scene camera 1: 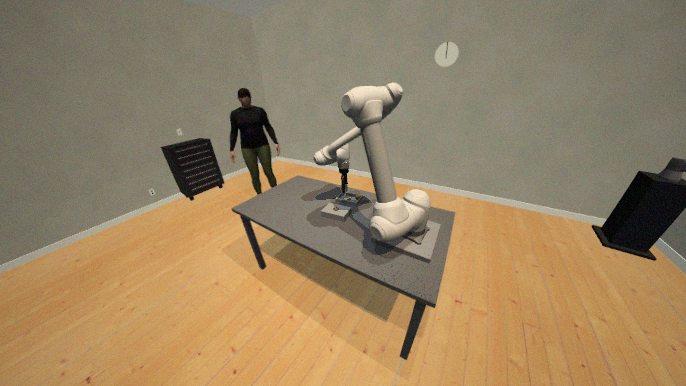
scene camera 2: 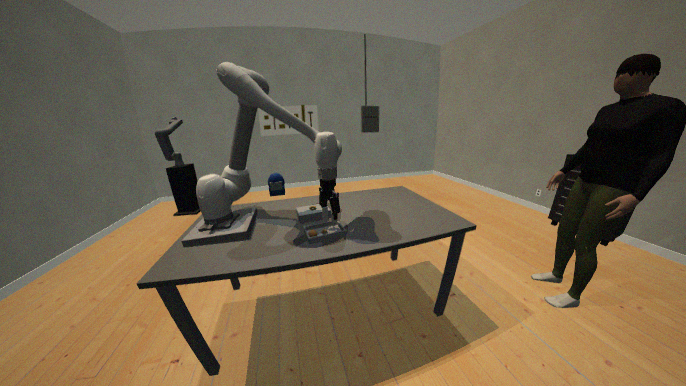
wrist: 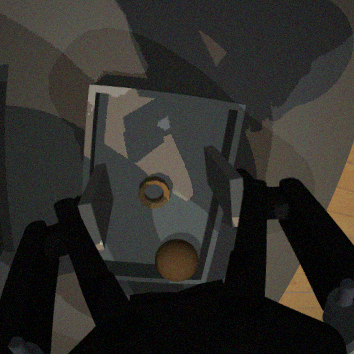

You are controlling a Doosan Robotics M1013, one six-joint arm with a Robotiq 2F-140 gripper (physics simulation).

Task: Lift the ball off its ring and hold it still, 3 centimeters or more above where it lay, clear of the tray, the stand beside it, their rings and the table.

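The brown-orange ball lies inside the grey tray, off its ring, near the tray's end wall at the bottom of the wrist view. The small brass-coloured ring lies on the tray floor, apart from the ball. My gripper is open and empty, pointing down above the tray. In the wrist view its two finger pads stand on either side of the ring, and the ball shows nearer the gripper's body, out of line with the pads.
The pale stand is a low block beside the tray, with another ring on top. Both are on the dark grey table. The arm's base plate is on the same table. A person stands beyond it.
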